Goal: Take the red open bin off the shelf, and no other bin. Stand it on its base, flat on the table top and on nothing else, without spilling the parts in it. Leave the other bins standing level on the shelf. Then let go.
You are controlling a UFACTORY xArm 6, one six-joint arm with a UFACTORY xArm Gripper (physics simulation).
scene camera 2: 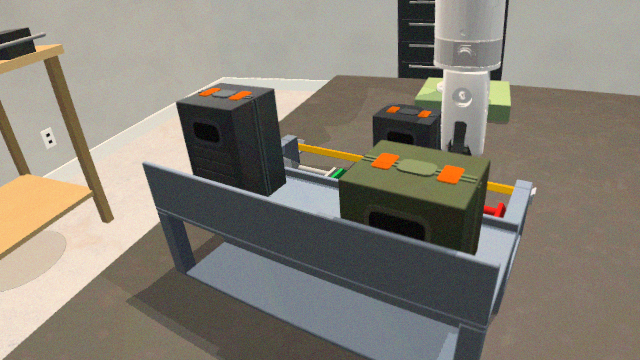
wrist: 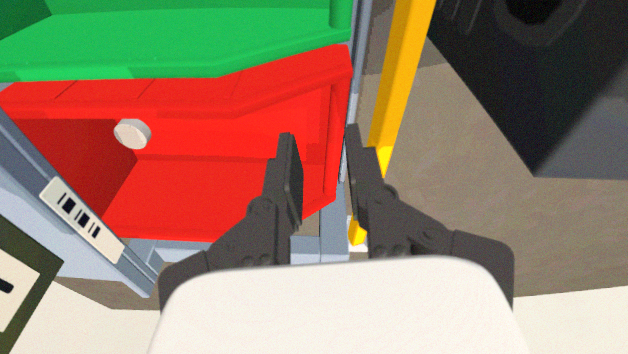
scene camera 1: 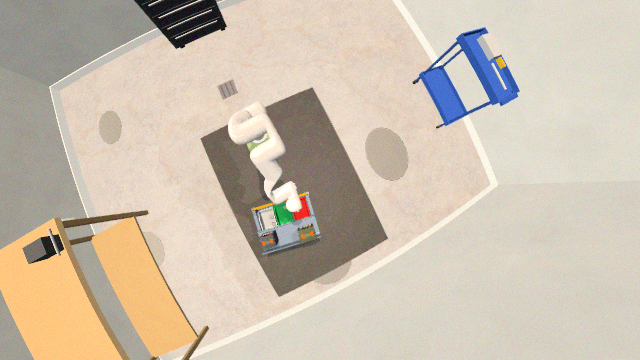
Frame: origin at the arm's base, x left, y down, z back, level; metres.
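Seen in the pictures: gripper, fingertip midpoint: point(wrist: 321, 148).
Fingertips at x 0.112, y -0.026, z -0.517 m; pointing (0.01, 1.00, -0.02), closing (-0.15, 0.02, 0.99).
Note:
Pixels of each thing's top centre, then the offset from my fingertips to it. "spot": a spot on its surface instead. Level surfaces: height alone.
- red open bin at its top centre: point(wrist: 184, 193) point(scene camera 2: 452, 208) point(scene camera 1: 301, 211) dy -0.022, dx +0.012, dz -0.072 m
- shelf at a spot on its surface: point(scene camera 2: 320, 235) spot: dy -0.083, dx -0.057, dz -0.247 m
- green bin at its top centre: point(scene camera 2: 362, 188) point(scene camera 1: 284, 217) dy -0.022, dx -0.104, dz -0.073 m
- round whitish part at its top centre: point(wrist: 129, 137) dy +0.040, dx +0.025, dz -0.141 m
- white bin at its top centre: point(scene camera 2: 291, 171) point(scene camera 1: 268, 222) dy -0.022, dx -0.212, dz -0.071 m
- yellow bar at its top centre: point(scene camera 2: 396, 162) point(scene camera 1: 280, 201) dy -0.009, dx -0.098, dz +0.032 m
- dark case at its top centre: point(scene camera 2: 408, 111) dy -0.073, dx -0.097, dz +0.079 m
- brown table top at its surface level: dy +0.059 m
- olive case at its top centre: point(scene camera 2: 417, 166) point(scene camera 1: 307, 235) dy -0.140, dx +0.009, dz -0.202 m
- black case at its top centre: point(scene camera 2: 224, 93) point(scene camera 1: 267, 242) dy -0.165, dx -0.220, dz -0.164 m
The red open bin point(scene camera 1: 303, 206) point(scene camera 2: 495, 210) point(wrist: 190, 195) rests on the shelf point(scene camera 1: 287, 237) point(scene camera 2: 320, 235) at the right end, beside the green bin point(scene camera 1: 283, 215) point(scene camera 2: 340, 173) point(wrist: 150, 40). A round whitish part point(wrist: 132, 133) shows inside the red bin. A white bin point(scene camera 1: 268, 219) point(scene camera 2: 320, 170) is on the green bin's other side. My gripper point(wrist: 321, 148) is partly open, with nothing held. In the wrist view its fingertips straddle the line of the red bin's front lip, left finger over the inside, right finger outside. Their height over the lip is unclear; scene camera 2 hides the fingertips.
A yellow bar point(scene camera 1: 263, 206) point(scene camera 2: 330, 152) point(wrist: 400, 80) runs along the shelf front. A dark case point(scene camera 2: 405, 122) point(wrist: 500, 100) stands on the brown table top point(scene camera 1: 345, 200) point(scene camera 2: 575, 200) in front. An olive case point(scene camera 1: 306, 233) point(scene camera 2: 415, 200) and a black case point(scene camera 1: 268, 241) point(scene camera 2: 230, 140) stand behind the bins.

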